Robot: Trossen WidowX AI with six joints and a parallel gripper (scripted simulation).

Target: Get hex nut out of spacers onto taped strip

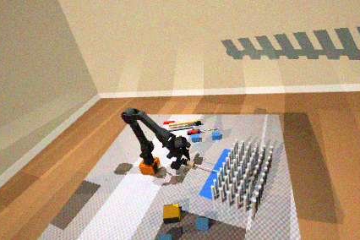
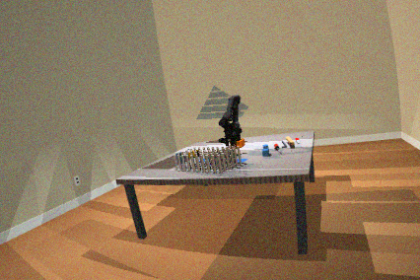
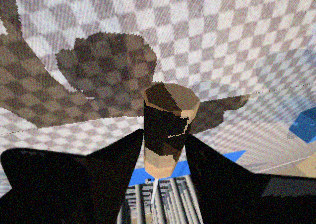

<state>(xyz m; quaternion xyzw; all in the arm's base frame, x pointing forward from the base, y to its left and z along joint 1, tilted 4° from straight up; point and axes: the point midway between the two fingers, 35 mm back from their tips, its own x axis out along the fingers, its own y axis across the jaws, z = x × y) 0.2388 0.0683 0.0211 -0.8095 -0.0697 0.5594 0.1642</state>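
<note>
Right now the wooden-handled rod is 110 mm ahead of my gripper tip and 10 mm to the right of it. Round my gripper tip: yellow block (340 mm to the right, 50 mm ahead, 20 mm below); blue taped strip (190 mm ahead, 40 mm below, 30 mm to the left).
</note>
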